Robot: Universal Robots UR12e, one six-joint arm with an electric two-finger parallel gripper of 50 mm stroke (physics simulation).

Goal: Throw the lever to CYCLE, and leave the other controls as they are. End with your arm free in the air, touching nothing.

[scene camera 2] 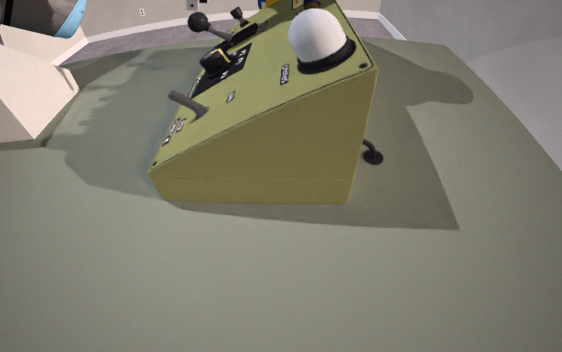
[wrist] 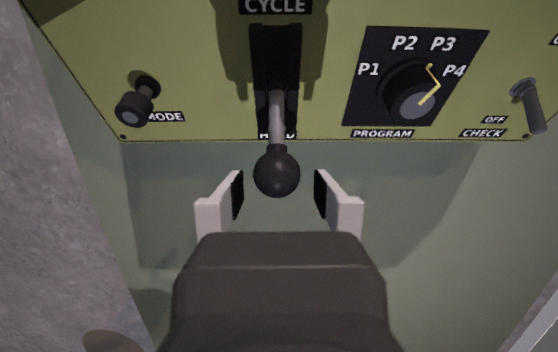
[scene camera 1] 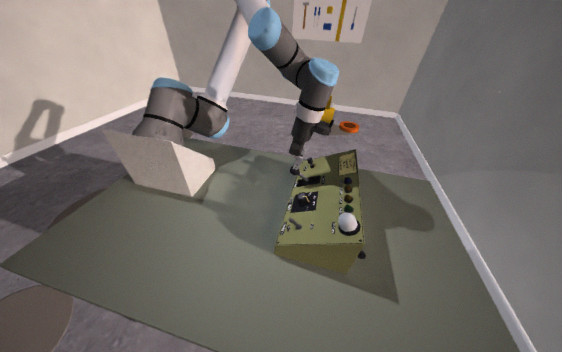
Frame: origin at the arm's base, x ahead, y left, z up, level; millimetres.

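Seen in the pictures: gripper, between the fingertips: (scene camera 2: 197,5) (wrist: 278,184) (scene camera 1: 296,164); arm's base, origin of its link: (scene camera 1: 159,143).
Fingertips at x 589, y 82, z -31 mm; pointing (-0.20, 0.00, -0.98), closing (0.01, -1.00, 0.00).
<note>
Offsets run from my fingertips to a thing's top centre. "spot": to the spot under its first point.
The lever, with a black ball {12 mm down, 7 mm back, 2 mm left} (scene camera 1: 295,170) (scene camera 2: 198,22) (wrist: 276,174) on a grey rod, leans to the HOLD end of its slot on the sloped green control box (scene camera 1: 327,220) (scene camera 2: 270,150) (wrist: 190,50). The CYCLE label {spot: 54 mm down, 117 mm ahead, 3 mm left} (wrist: 275,6) is at the slot's other end. My gripper (scene camera 1: 298,156) (wrist: 278,184) is open. In the wrist view the ball appears between the fingertips, with a gap on each side; the fingers are not closed on it. The scene views do not clearly show how deep the ball sits between them. The gripper does not show in scene camera 2.
Beside the lever are the MODE knob {38 mm down, 44 mm ahead, 122 mm left} (scene camera 2: 237,15) (wrist: 134,108) and the PROGRAM dial {44 mm down, 55 mm ahead, 118 mm right} (scene camera 1: 303,199) (scene camera 2: 216,61) (wrist: 412,95), its pointer toward P3. The CHECK toggle {46 mm down, 46 mm ahead, 238 mm right} (scene camera 1: 295,223) (scene camera 2: 189,104) (wrist: 532,106) leans to OFF. A white dome {spot: 32 mm up, 196 mm ahead, 264 mm right} (scene camera 1: 347,222) (scene camera 2: 317,36) and coloured buttons are farther up the panel.
</note>
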